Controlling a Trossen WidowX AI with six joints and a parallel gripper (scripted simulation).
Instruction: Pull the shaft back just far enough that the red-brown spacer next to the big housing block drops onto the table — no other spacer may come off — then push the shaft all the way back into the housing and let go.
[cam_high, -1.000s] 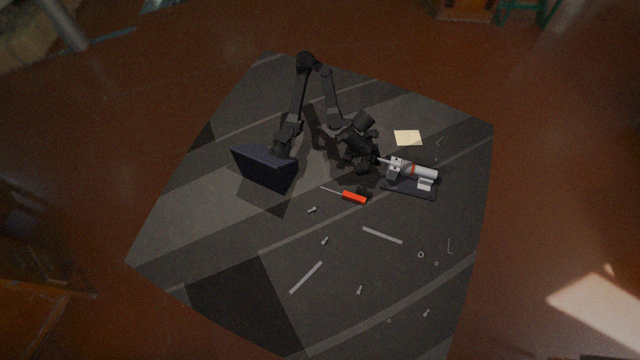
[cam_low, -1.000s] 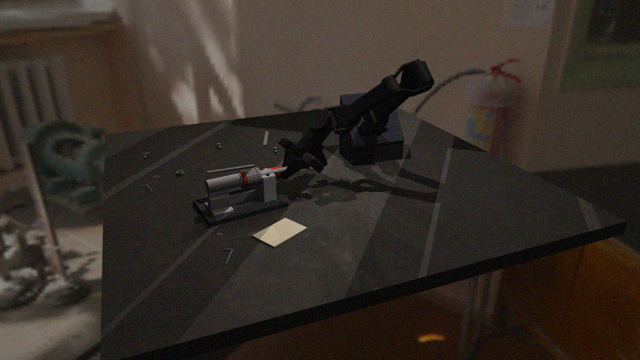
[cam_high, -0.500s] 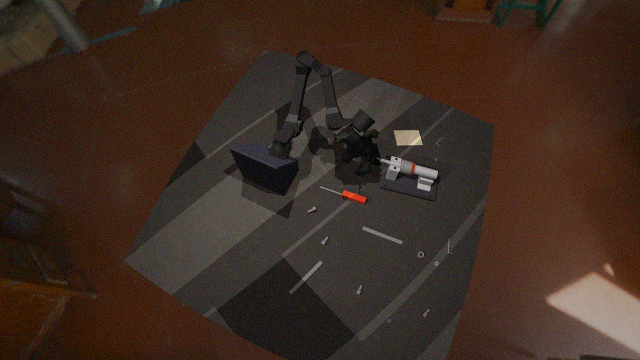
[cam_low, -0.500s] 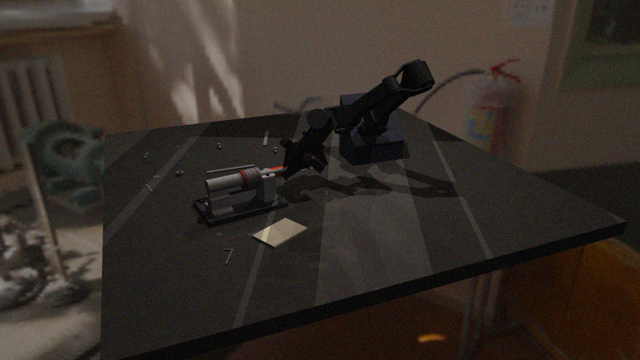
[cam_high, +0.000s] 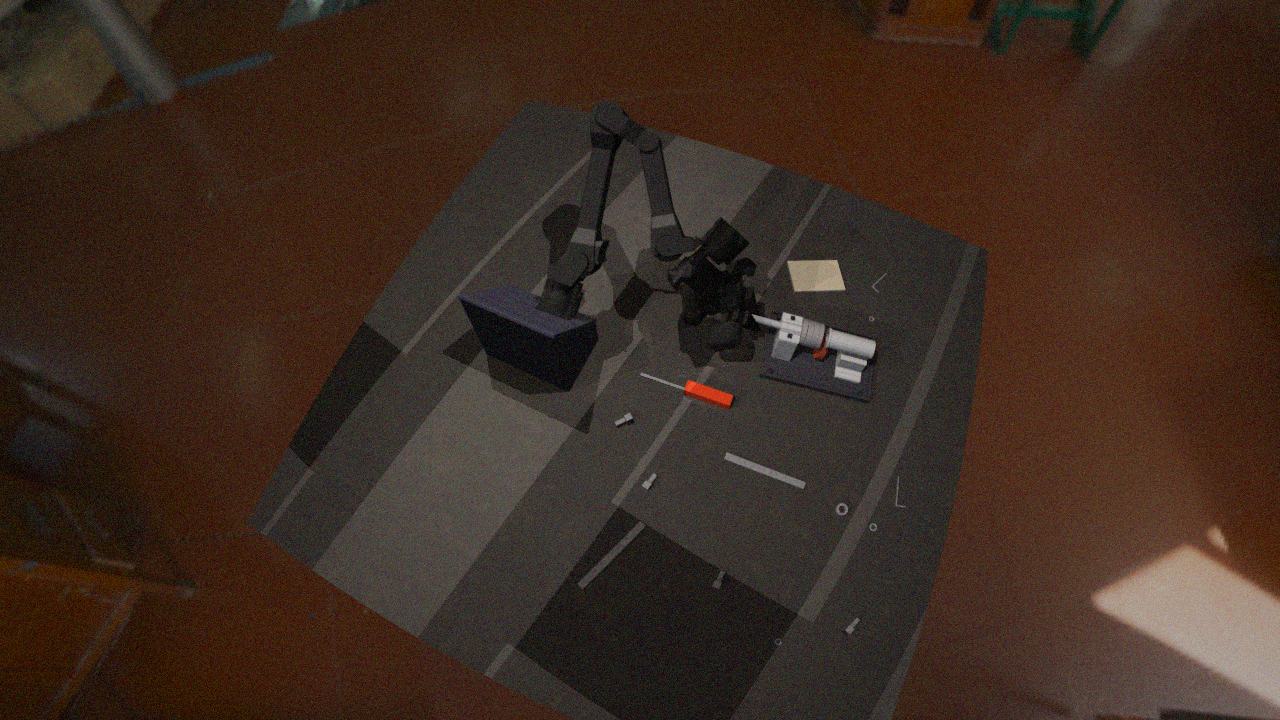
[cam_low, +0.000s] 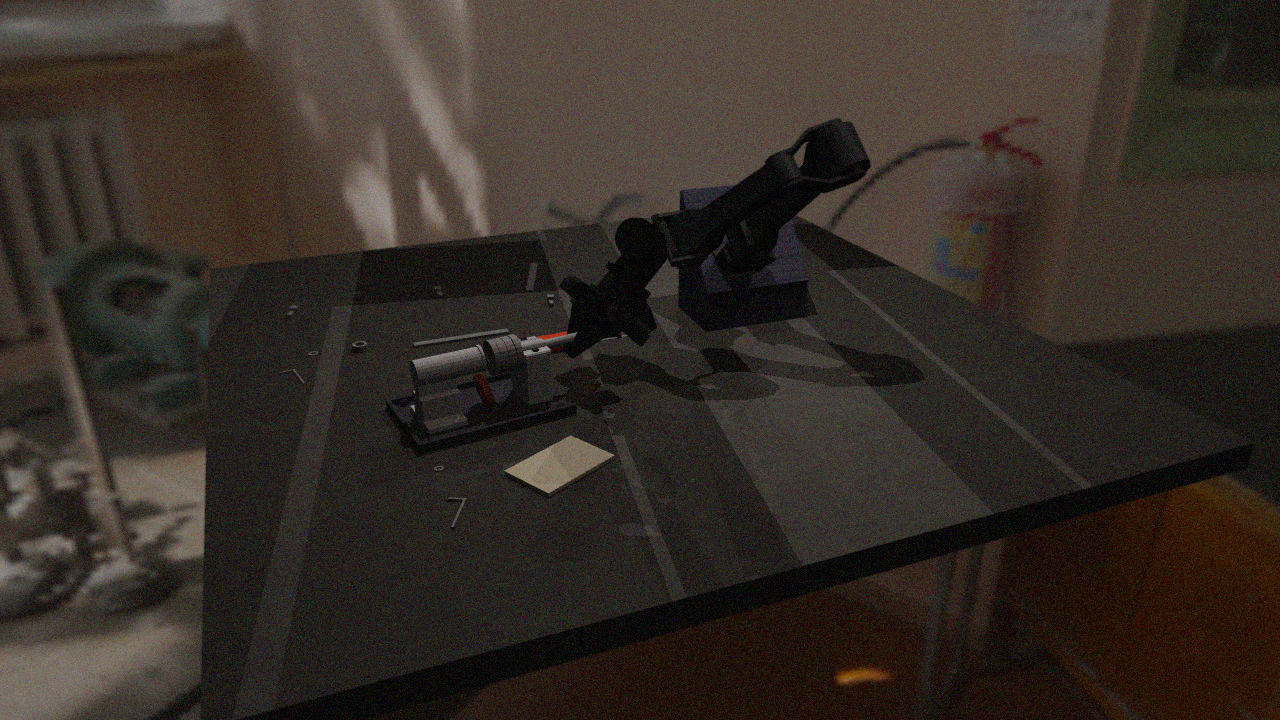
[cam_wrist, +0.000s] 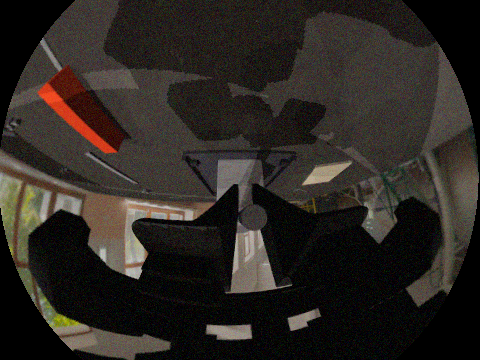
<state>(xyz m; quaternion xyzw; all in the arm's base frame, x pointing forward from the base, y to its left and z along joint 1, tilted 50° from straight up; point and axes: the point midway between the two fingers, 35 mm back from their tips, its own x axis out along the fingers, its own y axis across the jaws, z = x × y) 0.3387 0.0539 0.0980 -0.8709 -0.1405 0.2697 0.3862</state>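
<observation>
Now: the pale shaft 40 mm ahead of my gripper tip and 20 mm above it. Also, from my gripper tip: beige card: 100 mm ahead, 200 mm to the left, 50 mm below; then red-brown spacer: 130 mm ahead, 10 mm to the left, 20 mm below.
</observation>
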